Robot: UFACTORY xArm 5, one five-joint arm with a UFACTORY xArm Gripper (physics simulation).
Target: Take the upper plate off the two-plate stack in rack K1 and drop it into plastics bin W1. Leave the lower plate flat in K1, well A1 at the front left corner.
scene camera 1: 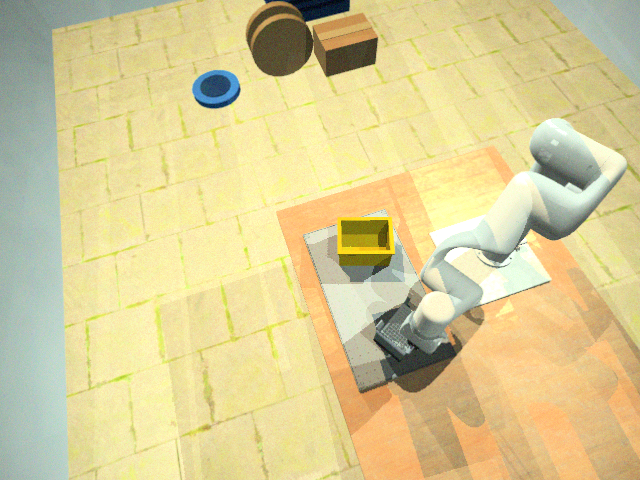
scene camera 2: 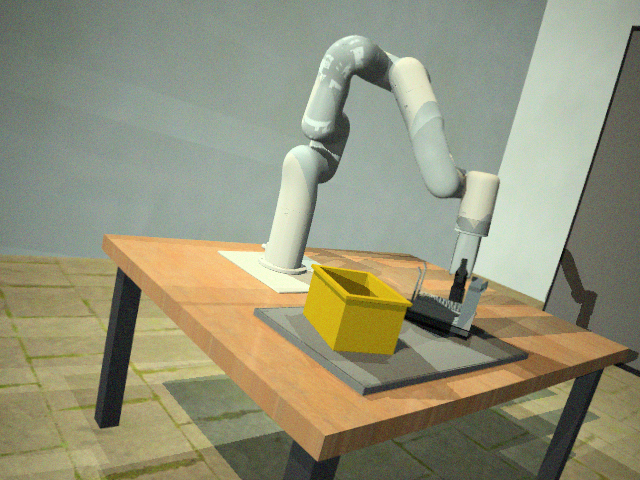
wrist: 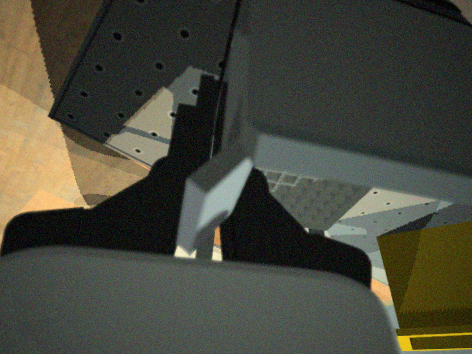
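Seen in the pictures: gripper, fingertip midpoint: (scene camera 2: pixel 454 304) (wrist: pixel 217 103); arm's base, origin of the base link: (scene camera 2: pixel 282 266).
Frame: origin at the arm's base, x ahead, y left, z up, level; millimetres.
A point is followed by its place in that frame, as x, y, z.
Rack K1 (scene camera 1: pixel 390 347) @[451, 197, 69] (scene camera 2: pixel 467 310) @[464, 142, 68] (wrist: pixel 360 80) @[444, 210, 91] is a dark tray with raised grey end pieces; one crosses the upper right of the wrist view. A pale, gridded plate (scene camera 1: pixel 397 328) @[410, 151, 57] (scene camera 2: pixel 439 300) @[380, 157, 57] (wrist: pixel 320 200) @[382, 125, 57] lies in it. I cannot tell one plate from two there, nor make out well A1. My gripper (scene camera 2: pixel 456 300) @[388, 209, 50] (wrist: pixel 217 103) @[388, 209, 50] is shut and empty, pointing down at the rack, with its fingertips low beside the grey end piece. That piece partly hides the fingers in the wrist view. The yellow bin W1 (scene camera 1: pixel 364 259) @[420, -81, 54] (scene camera 2: pixel 367 326) @[473, -169, 54] (wrist: pixel 437 275) @[385, -69, 54] stands upright, open at the top.
Rack and bin stand on a grey perforated board (scene camera 1: pixel 343 304) @[525, 20, 6] (scene camera 2: pixel 439 364) @[547, -36, 5] (wrist: pixel 135 55) @[351, 242, 6] on the wooden table (scene camera 1: pixel 516 392) @[156, 405, -8] (scene camera 2: pixel 191 315) @[267, -384, -9]. The arm's base stands on a white plate (scene camera 1: pixel 532 279) @[-58, 130, 3] (scene camera 2: pixel 248 268) @[22, -117, -2] beside the board. A cardboard box (scene camera 1: pixel 347 51) and a blue round object (scene camera 1: pixel 216 100) are on the floor.
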